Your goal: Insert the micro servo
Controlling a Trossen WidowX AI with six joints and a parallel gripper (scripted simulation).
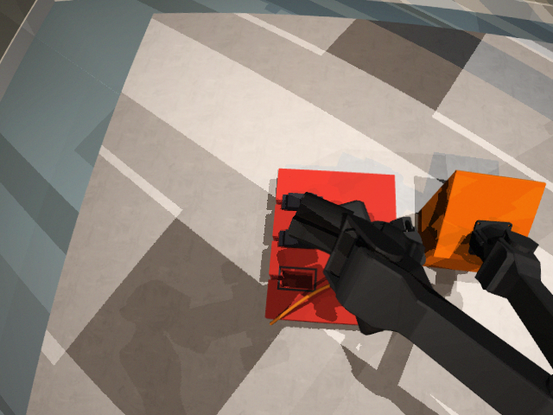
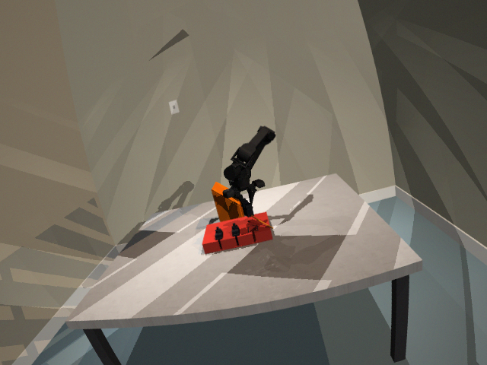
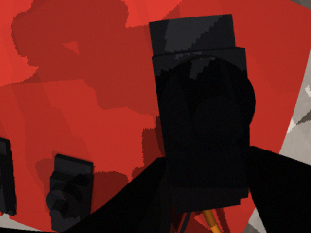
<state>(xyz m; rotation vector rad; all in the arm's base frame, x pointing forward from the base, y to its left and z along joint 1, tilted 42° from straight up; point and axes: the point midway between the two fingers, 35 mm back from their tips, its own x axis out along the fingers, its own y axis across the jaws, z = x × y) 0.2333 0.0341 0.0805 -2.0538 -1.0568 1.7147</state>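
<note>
The red deck is 100 mm below my gripper tip, 70 mm to the right of it and 10 mm behind it.
</note>
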